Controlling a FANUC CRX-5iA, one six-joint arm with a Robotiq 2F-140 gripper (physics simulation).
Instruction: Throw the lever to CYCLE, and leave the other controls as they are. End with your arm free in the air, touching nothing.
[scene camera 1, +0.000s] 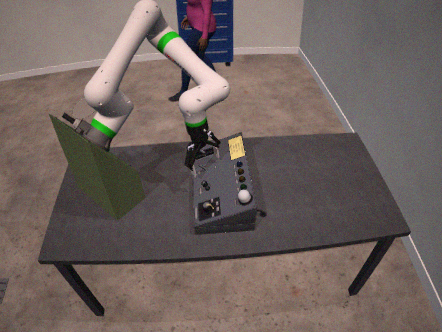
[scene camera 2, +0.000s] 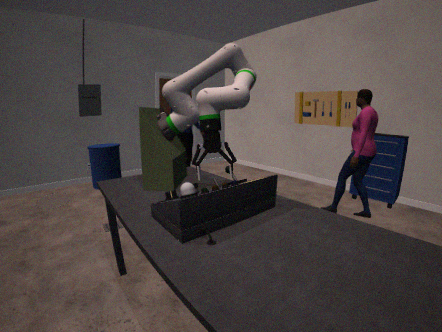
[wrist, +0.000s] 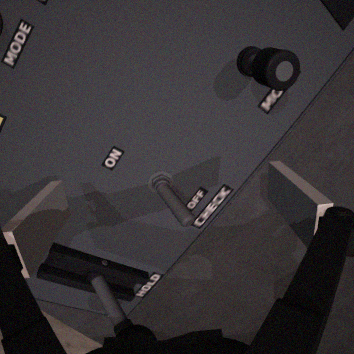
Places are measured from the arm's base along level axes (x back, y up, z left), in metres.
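Where they show: gripper, between the fingertips: (scene camera 1: 205, 165) (scene camera 2: 215, 178) (wrist: 166, 189); arm's base, origin of its link: (scene camera 1: 94, 143) (scene camera 2: 164, 131).
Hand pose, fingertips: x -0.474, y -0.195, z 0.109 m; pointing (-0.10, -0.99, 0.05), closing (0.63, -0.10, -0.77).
Observation:
Each offset is from my fingertips to the centre of the thing. "*": to the spot under its first point. Level surfaces: height alone.
The lever @[dx +0.050, dy -0.019, dz +0.128 m] (wrist: 106, 299) stands in a black slotted plate @[* dx -0.010, dy -0.021, dz +0.122 m] (wrist: 65, 257) at the bottom of the wrist view and leans towards the HOLD label @[* dx +0.083, dy -0.069, dz +0.122 m] (wrist: 148, 285). Its dark knob @[* dx +0.072, dy +0.014, dz +0.106 m] (wrist: 134, 334) is partly lost against the dark gripper body. The CYCLE label does not show in the wrist view. My gripper (scene camera 1: 206, 163) (scene camera 2: 216, 178) (wrist: 166, 189) is wide open and empty, over the far end of the sloped console @[dx -0.070, dy -0.051, dz -0.032 m] (scene camera 1: 221, 182) (scene camera 2: 225, 210) (wrist: 135, 95). In the wrist view, a toggle switch @[dx +0.016, dy -0.025, dz +0.012 m] (wrist: 172, 202) between the fingers leans towards OFF.
A black-knobbed control @[dx -0.017, dy -0.031, dz -0.104 m] (wrist: 275, 68) stands near the console edge. A white dome @[* dx -0.193, dy +0.053, dz -0.221 m] (scene camera 1: 244, 196) (scene camera 2: 187, 189) and several coloured round controls line the console's other side. A green angled block (scene camera 1: 102, 182) (scene camera 2: 157, 155) stands beside the arm's base on the table @[dy -0.133 m] (scene camera 1: 320, 195) (scene camera 2: 310, 265).

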